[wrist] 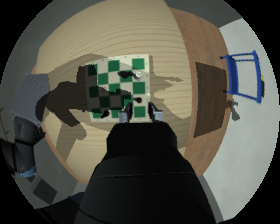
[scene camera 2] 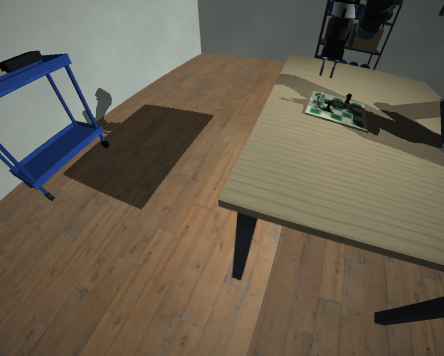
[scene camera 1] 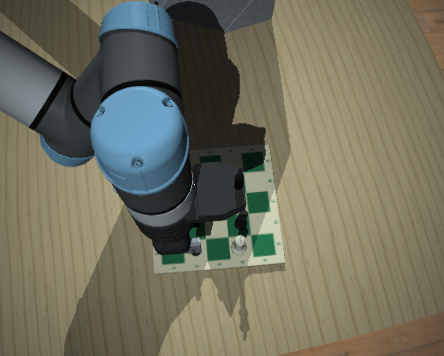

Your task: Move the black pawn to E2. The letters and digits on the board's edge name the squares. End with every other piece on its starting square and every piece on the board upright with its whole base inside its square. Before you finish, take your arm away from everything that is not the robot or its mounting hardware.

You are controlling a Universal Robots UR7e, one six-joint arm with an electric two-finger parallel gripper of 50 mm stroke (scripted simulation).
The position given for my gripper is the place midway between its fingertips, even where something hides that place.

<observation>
In view: my gripper (scene camera 1: pixel 193 237) and a chessboard (scene camera 1: pixel 263 238).
The chessboard shows as well in the wrist view (wrist: pixel 106 72) and in scene camera 2 (scene camera 2: pixel 356 118). My gripper shows as well in the wrist view (wrist: pixel 140 107) and in scene camera 2 (scene camera 2: pixel 325 76).
</observation>
